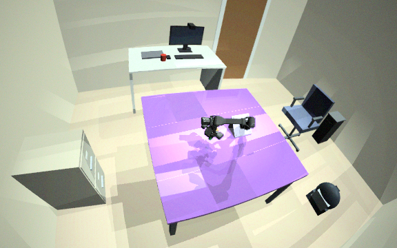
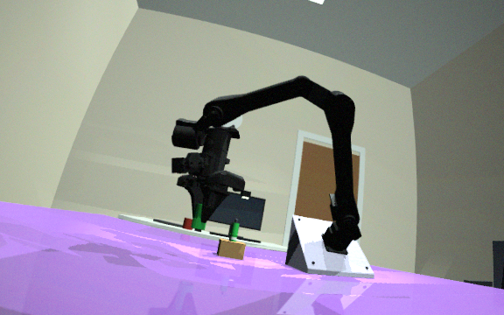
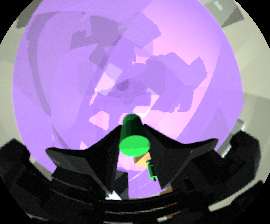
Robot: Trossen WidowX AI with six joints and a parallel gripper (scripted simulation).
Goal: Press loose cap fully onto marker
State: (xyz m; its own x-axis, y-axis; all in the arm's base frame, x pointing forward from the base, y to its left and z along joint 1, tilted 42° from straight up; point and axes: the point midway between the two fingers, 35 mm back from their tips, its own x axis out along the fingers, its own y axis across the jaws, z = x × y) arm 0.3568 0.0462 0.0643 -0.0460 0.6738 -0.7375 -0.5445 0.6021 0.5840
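Right now my gripper tip is 90 mm past the brown holder block, 120 mm to the left of it and 50 mm above it. From my gripper tip the other things lie so: green cap: 10 mm above.
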